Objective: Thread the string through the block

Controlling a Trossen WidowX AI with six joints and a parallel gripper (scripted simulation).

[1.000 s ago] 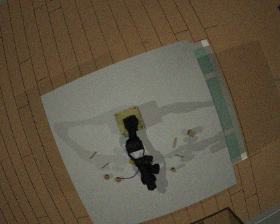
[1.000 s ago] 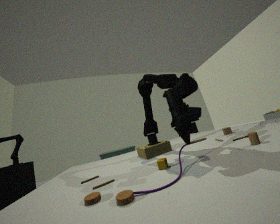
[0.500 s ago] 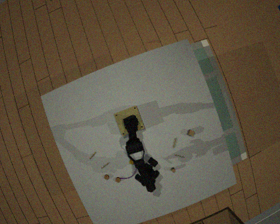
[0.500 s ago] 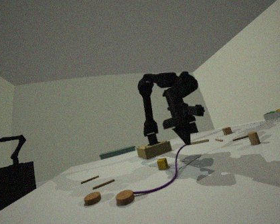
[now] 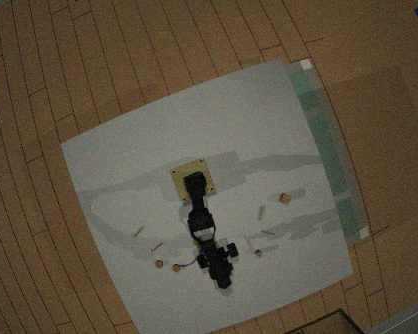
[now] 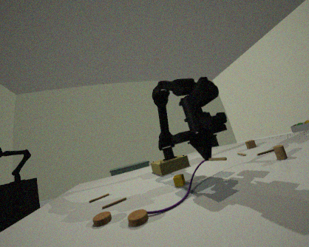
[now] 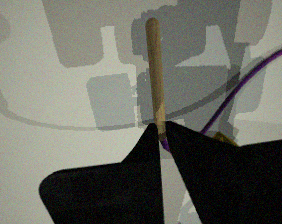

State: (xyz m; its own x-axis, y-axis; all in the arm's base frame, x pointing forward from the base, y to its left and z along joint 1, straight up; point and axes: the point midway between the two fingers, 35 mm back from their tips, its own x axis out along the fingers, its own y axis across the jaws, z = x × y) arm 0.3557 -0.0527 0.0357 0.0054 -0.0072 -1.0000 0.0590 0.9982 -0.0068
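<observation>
Now: gripper tip 80 mm to the left of the yellow block, 70 mm past it and 40 mm above it. From my gripper tip the other things lie so: wooden block (420 mm to the left, 80 mm behind, 40 mm below); wooden cylinder (180 mm to the left, 120 mm ahead, 40 mm below).
</observation>
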